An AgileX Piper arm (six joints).
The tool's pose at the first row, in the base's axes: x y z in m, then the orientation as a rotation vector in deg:
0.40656, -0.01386, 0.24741, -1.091, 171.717, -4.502
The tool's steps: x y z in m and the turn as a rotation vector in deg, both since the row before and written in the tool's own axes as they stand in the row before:
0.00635, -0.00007, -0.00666, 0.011, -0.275, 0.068
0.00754, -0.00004, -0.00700, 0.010, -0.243, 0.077
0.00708, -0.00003, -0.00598, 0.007, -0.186, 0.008
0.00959, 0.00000, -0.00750, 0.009, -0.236, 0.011
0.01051, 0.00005, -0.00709, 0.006, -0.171, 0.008
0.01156, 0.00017, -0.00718, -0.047, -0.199, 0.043
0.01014, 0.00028, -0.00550, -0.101, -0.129, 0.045
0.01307, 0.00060, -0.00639, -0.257, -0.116, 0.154
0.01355, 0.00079, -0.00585, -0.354, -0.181, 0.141
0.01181, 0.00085, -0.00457, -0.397, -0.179, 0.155
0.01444, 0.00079, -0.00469, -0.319, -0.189, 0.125
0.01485, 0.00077, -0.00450, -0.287, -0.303, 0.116
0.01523, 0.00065, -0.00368, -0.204, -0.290, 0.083
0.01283, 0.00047, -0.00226, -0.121, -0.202, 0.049
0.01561, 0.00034, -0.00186, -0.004, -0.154, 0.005
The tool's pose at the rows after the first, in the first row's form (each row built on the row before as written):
0.39932, -0.01369, 0.25309, -0.997, 171.441, -4.502
0.39083, -0.01349, 0.25889, -0.889, 171.197, -4.501
0.38292, -0.01331, 0.26372, -0.883, 171.011, -4.505
0.37228, -0.01306, 0.26963, -0.874, 170.775, -4.510
0.36077, -0.01280, 0.27495, -0.867, 170.604, -4.513
0.34820, -0.01243, 0.28014, -0.816, 170.406, -4.432
0.33729, -0.01201, 0.28387, -0.766, 170.281, -4.272
0.32333, -0.01127, 0.28794, -0.573, 170.173, -3.868
0.30898, -0.01036, 0.29136, -0.414, 170.002, -3.320
0.29656, -0.00943, 0.29378, -0.240, 169.832, -2.708
0.28152, -0.00857, 0.29583, -0.101, 169.649, -2.216
0.26610, -0.00774, 0.29757, 0.026, 169.350, -1.773
0.25045, -0.00704, 0.29836, 0.116, 169.062, -1.458
0.23743, -0.00653, 0.29814, 0.168, 168.861, -1.271
0.22176, -0.00615, 0.29695, 0.173, 168.707, -1.264

